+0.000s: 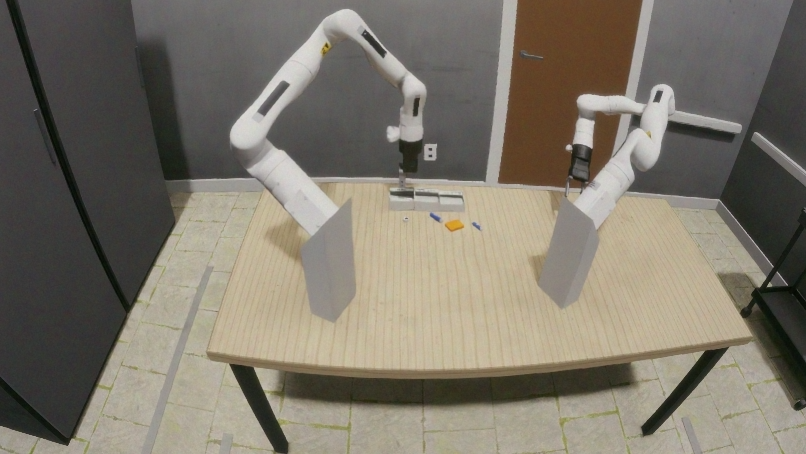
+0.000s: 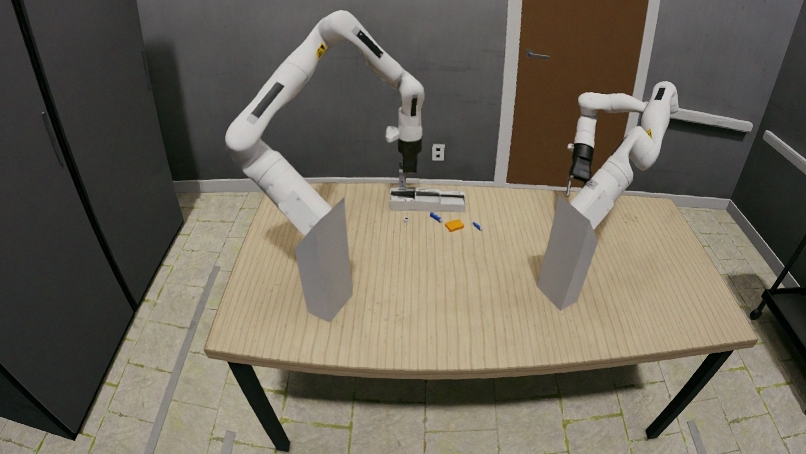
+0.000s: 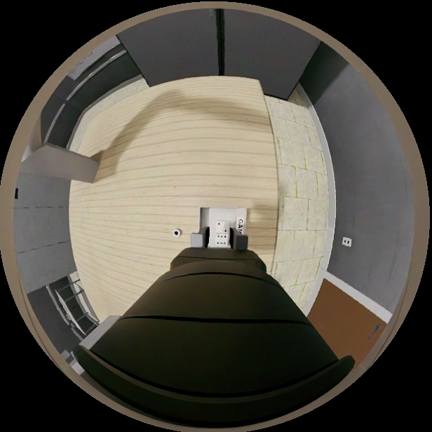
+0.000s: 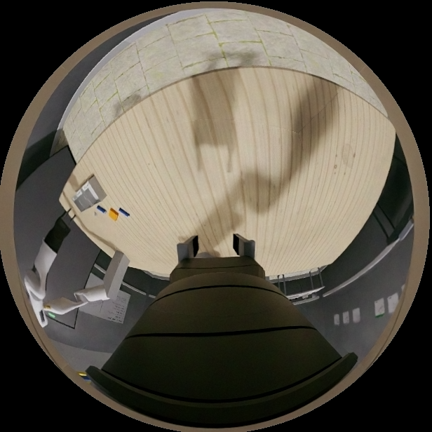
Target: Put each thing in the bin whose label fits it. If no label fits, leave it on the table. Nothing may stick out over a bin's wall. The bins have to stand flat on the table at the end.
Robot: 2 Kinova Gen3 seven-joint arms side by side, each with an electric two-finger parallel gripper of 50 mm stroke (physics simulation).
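Places are measured from the left arm's base along level axes (x right, y ahead, z up), in metres.
Pixels of known places: left gripper, between the fingertips: (image 1: 402, 184) (image 2: 402, 184); right gripper, between the fingertips: (image 1: 573, 198).
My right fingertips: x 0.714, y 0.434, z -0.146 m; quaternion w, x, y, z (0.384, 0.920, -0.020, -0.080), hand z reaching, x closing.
Note:
Ahead of a thing's pixels: the offset from my right fingertips to its middle. Level surfaces: height alone.
Three joined-looking grey bins {dx -0.500, dy +0.064, dz -0.107 m} (image 1: 426, 206) (image 2: 426, 206) (image 4: 98, 184) stand in a row at the table's back. The leftmost bin (image 3: 209, 216) has a label starting "GAM"; the other labels are unreadable. A white die-like block with black dots (image 3: 222, 230) lies inside it. My left gripper (image 3: 219, 234) (image 1: 402, 184) is open and empty above this bin. A small white round piece with a dark centre {dx -0.559, dy -0.038, dz -0.123 m} (image 3: 176, 233) (image 1: 405, 219), two blue pieces {dx -0.463, dy -0.016, dz -0.120 m} (image 1: 435, 217) {dx -0.327, dy -0.041, dz -0.122 m} (image 1: 477, 226) and an orange block {dx -0.403, dy -0.047, dz -0.122 m} (image 1: 454, 225) (image 4: 114, 214) lie before the bins. My right gripper (image 4: 215, 241) (image 1: 575, 188) is open and empty above the table.
The two grey arm mounts {dx -0.714, dy -0.434, dz +0.023 m} (image 1: 332, 270) {dx -0.079, dy -0.323, dz +0.023 m} (image 1: 566, 259) stand on the table {dz -0.127 m} (image 1: 451, 315), left and right of the loose pieces. A grey wall and a brown door (image 1: 564, 112) are behind the table. A dark cart (image 1: 789, 315) stands on the floor at the right.

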